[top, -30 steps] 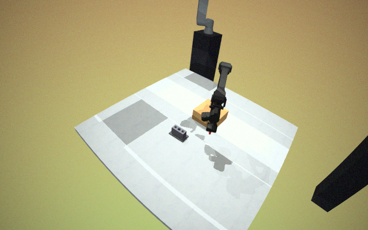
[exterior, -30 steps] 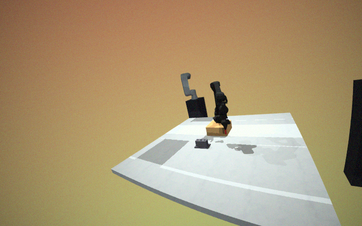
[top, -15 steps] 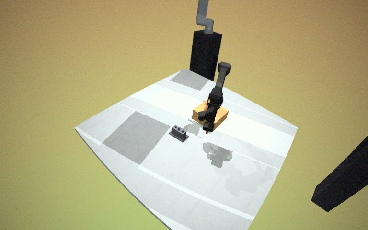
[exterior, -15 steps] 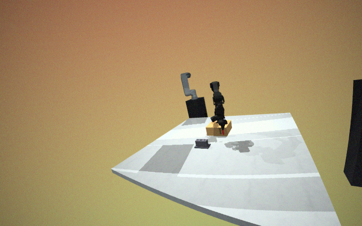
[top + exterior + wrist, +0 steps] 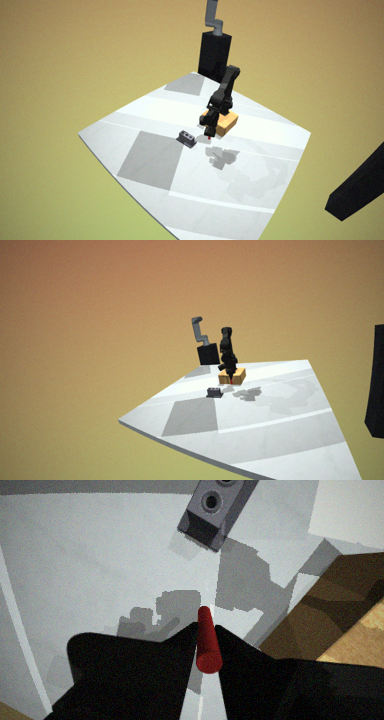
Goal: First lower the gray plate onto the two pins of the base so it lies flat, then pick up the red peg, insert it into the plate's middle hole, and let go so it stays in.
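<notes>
Right now the gray plate is 13 cm to the right of my gripper tip, 7 cm below it and 7 cm ahead of it. Round my gripper tip: red peg: right at my gripper tip; dark flat base: 12 cm to the right, 11 cm below, 7 cm ahead.
</notes>
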